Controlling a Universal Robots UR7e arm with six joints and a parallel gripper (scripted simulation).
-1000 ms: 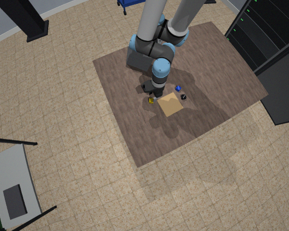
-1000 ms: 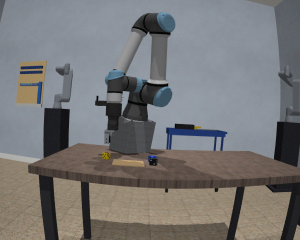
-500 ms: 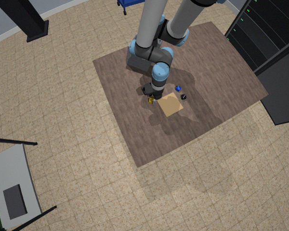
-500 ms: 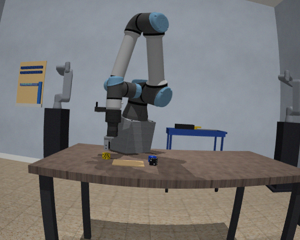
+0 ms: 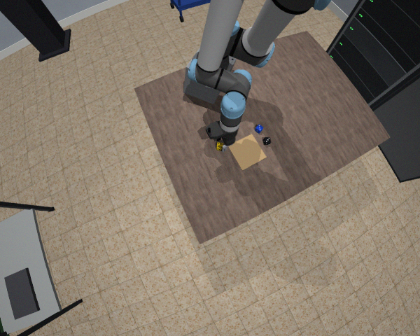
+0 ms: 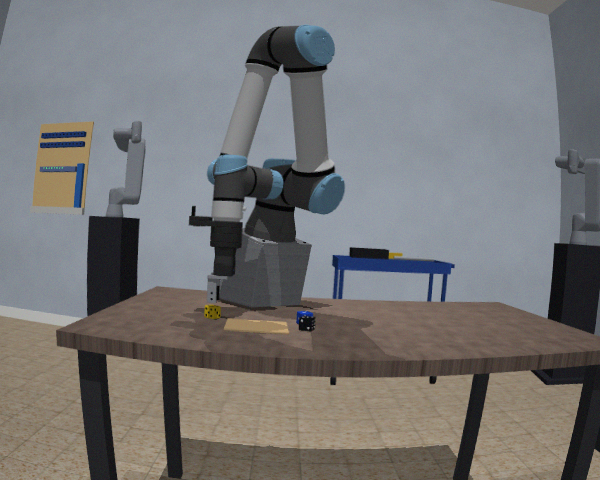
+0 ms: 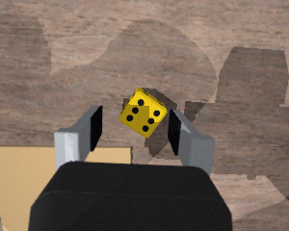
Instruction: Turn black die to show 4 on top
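My hand is 4 cm above the yellow die and 1 cm past it. The rest, counted from my hand: blue die 22 cm to the left, 5 cm behind, 4 cm below; black die 23 cm to the left, 4 cm below, 3 cm ahead; tan mat 12 cm to the left, 6 cm below, 5 cm ahead.
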